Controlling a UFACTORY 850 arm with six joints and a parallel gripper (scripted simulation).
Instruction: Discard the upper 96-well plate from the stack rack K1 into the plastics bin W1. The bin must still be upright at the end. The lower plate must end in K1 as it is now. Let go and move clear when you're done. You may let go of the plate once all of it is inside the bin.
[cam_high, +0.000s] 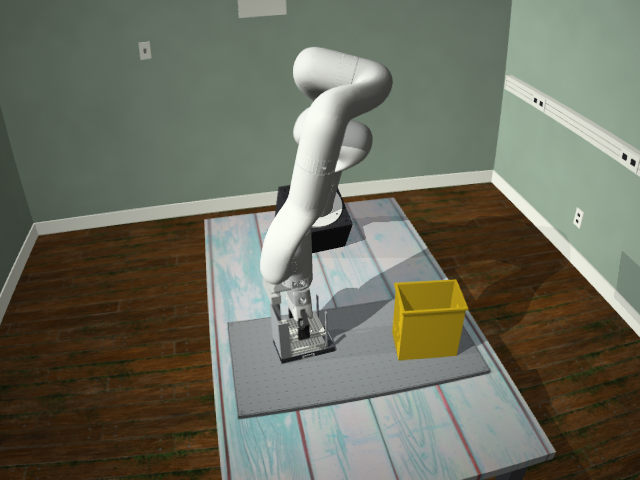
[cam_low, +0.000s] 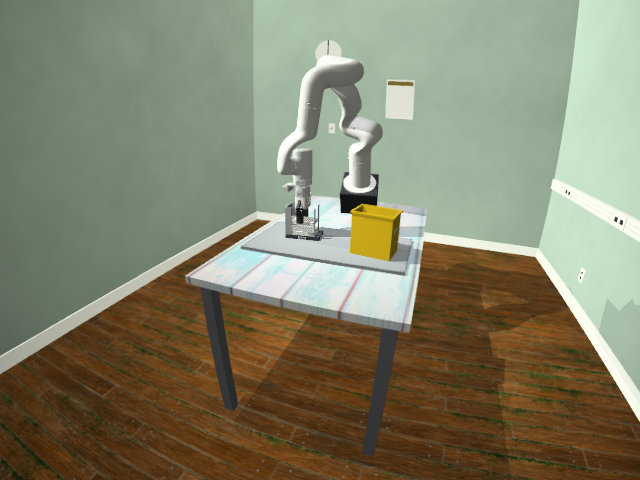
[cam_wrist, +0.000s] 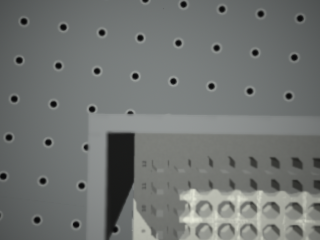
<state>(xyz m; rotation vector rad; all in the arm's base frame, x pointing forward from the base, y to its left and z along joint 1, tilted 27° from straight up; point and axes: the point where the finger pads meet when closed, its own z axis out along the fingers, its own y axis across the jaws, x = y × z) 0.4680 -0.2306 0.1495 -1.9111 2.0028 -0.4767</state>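
Now: hand 330 mm to the right of the yellow plastics bin and 130 mm short of it.
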